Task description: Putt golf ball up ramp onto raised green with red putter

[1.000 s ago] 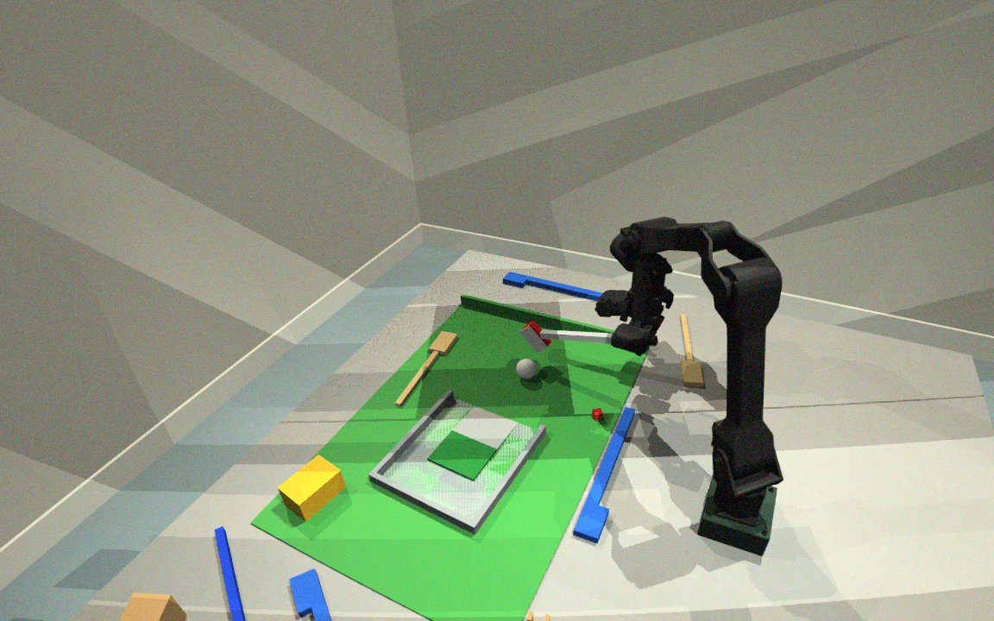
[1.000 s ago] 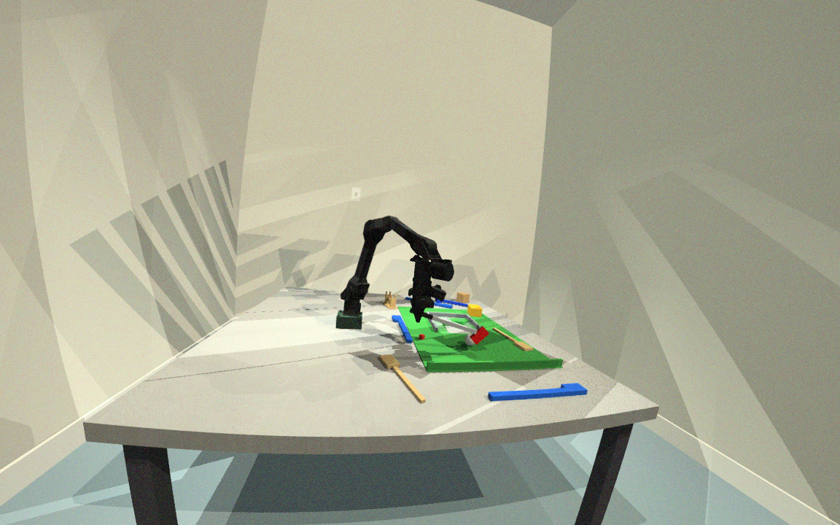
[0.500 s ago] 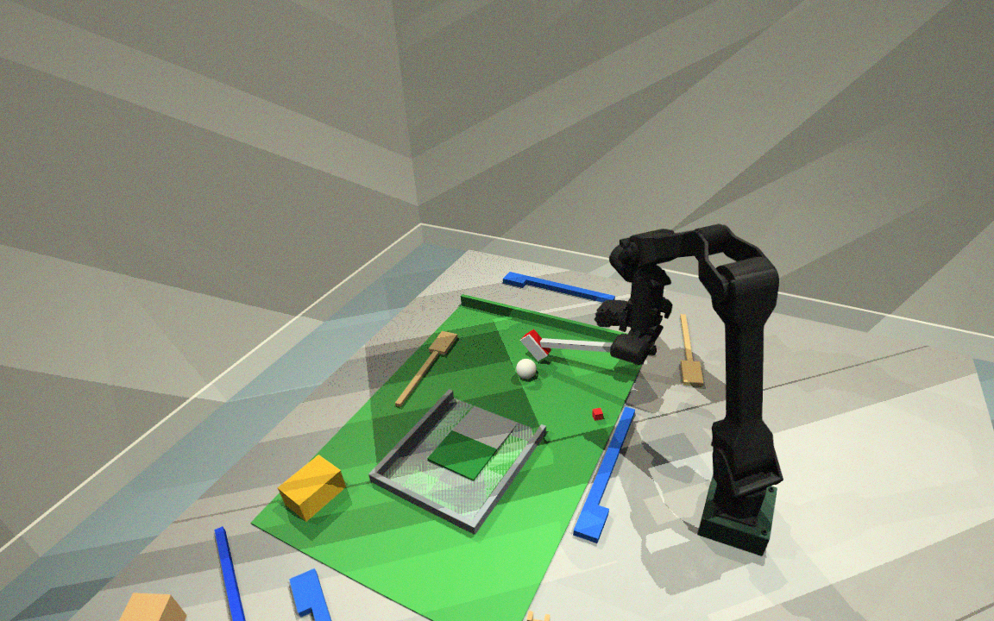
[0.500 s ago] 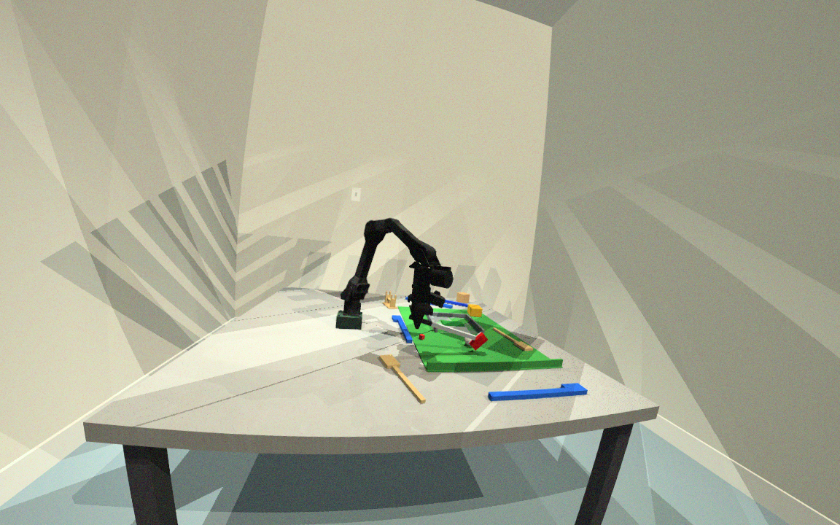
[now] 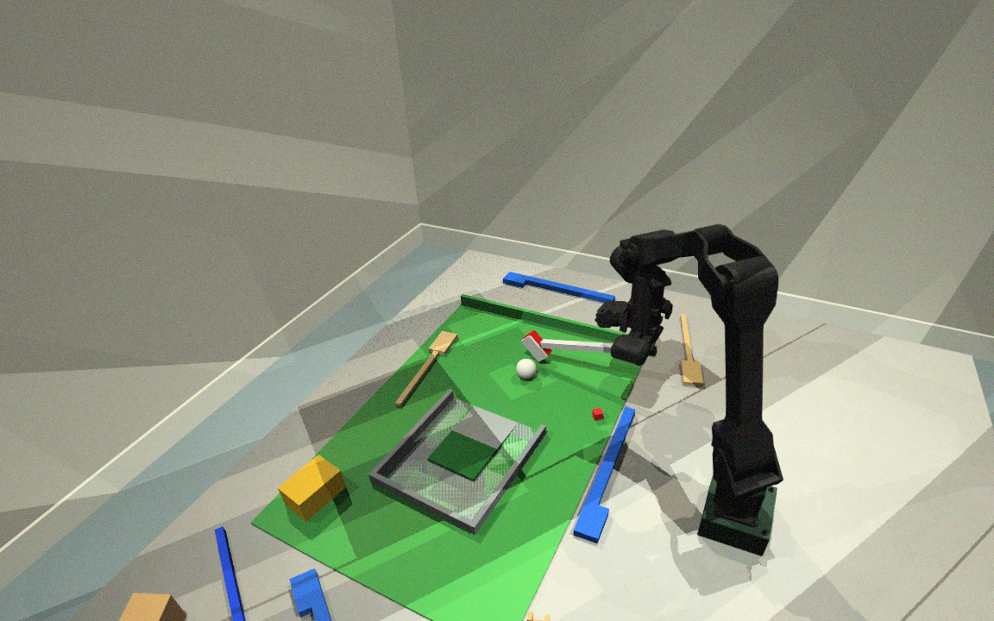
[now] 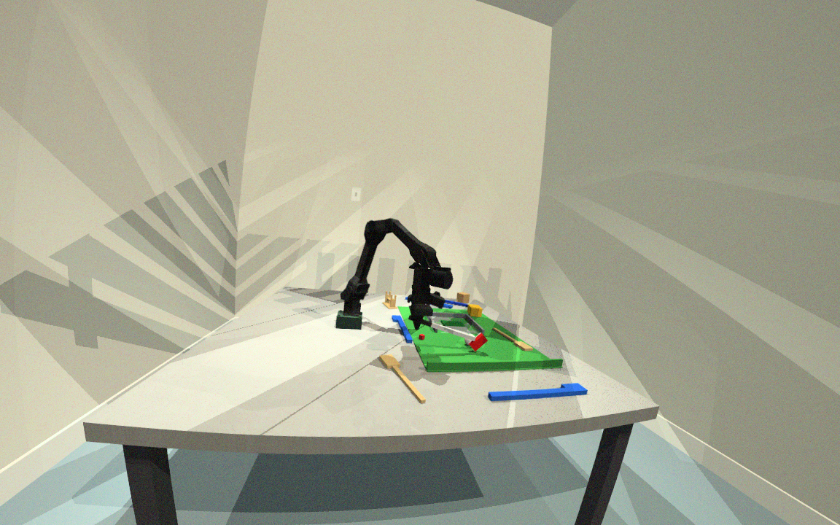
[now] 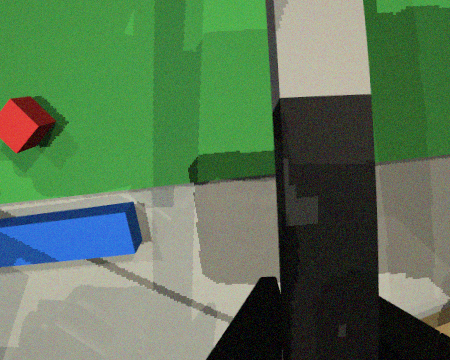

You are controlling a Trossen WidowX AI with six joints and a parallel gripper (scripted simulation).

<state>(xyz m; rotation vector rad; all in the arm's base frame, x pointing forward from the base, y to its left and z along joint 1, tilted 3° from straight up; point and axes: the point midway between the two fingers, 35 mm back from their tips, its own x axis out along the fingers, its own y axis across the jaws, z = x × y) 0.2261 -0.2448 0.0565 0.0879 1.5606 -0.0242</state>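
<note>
The small red cube lies 100 mm to the left of my gripper tip, 70 mm below it and 50 mm ahead of it. From my gripper tip the other things lie so: grey frame: 310 mm to the left, 240 mm ahead, 70 mm below; white golf ball: 220 mm ahead, 50 mm to the left, 50 mm below; green mat: 250 mm ahead, 210 mm to the left, 80 mm below.
</note>
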